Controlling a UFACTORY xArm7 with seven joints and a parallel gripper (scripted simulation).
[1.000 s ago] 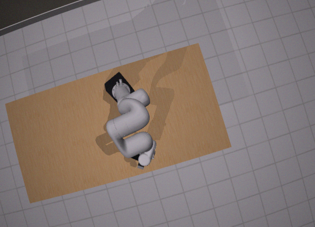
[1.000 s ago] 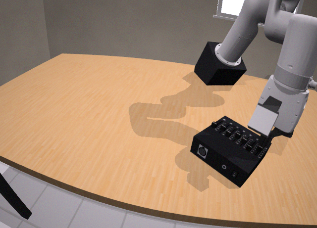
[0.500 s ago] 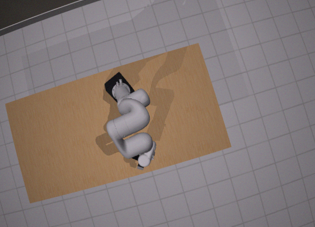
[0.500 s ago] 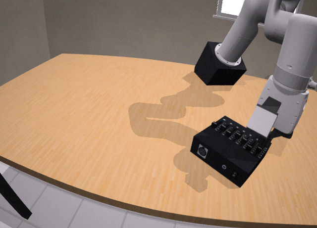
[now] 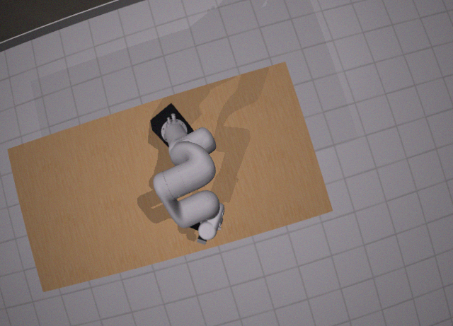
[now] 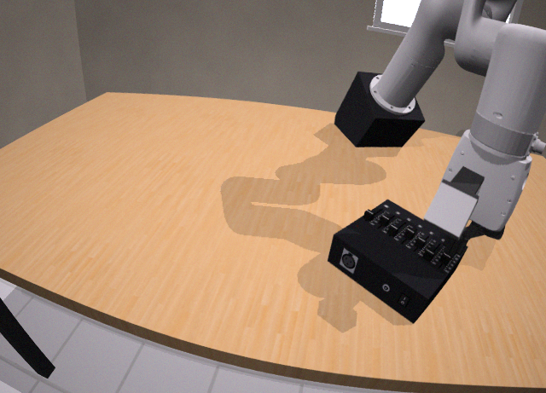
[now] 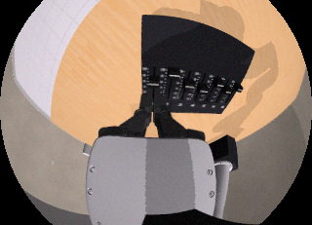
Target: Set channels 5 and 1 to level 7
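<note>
Right now the fader is 20 mm ahead of my hand, 10 mm to the right of it and 10 mm below it.
</note>
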